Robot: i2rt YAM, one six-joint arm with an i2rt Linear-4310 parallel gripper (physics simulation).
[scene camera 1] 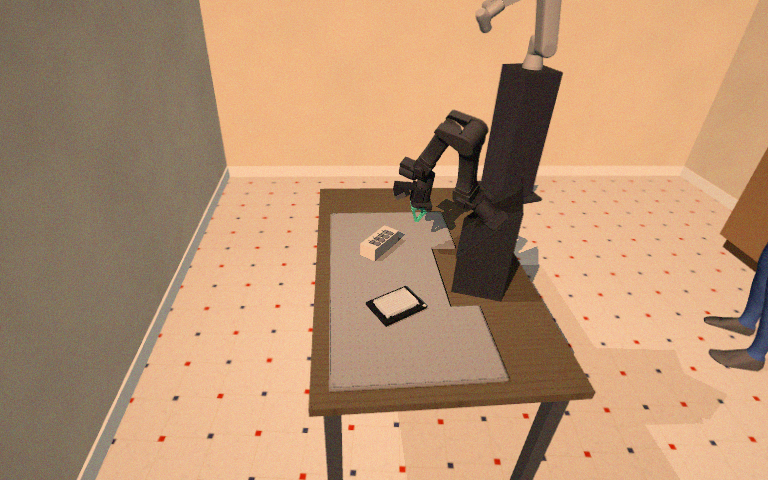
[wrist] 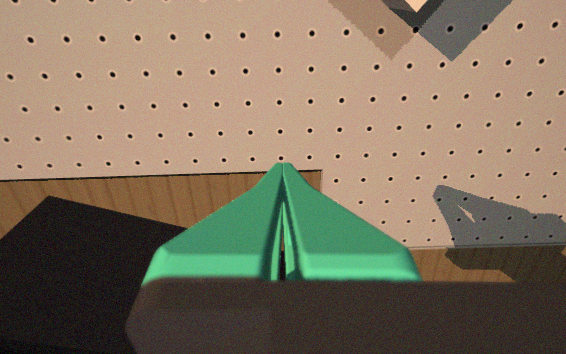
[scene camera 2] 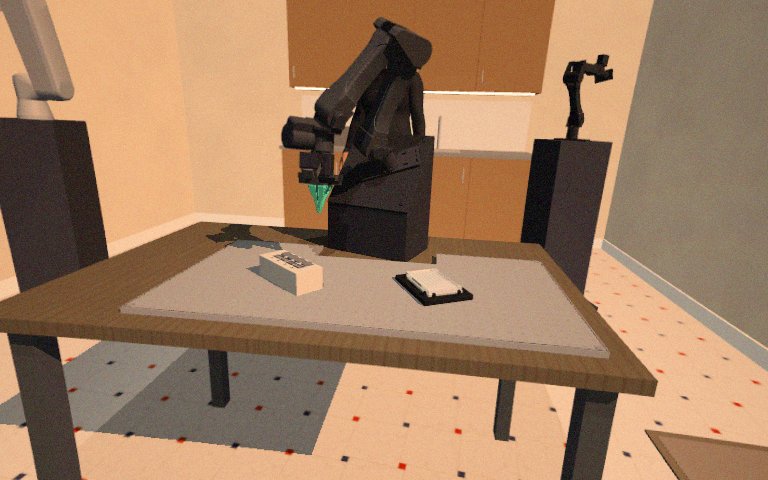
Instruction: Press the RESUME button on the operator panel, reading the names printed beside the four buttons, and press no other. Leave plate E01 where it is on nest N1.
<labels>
plate E01: scene camera 1; scene camera 2; not seen in the wrist view (out of frame)
same spot on plate E01: (scene camera 1: 401, 300) = (scene camera 2: 431, 276)
</labels>
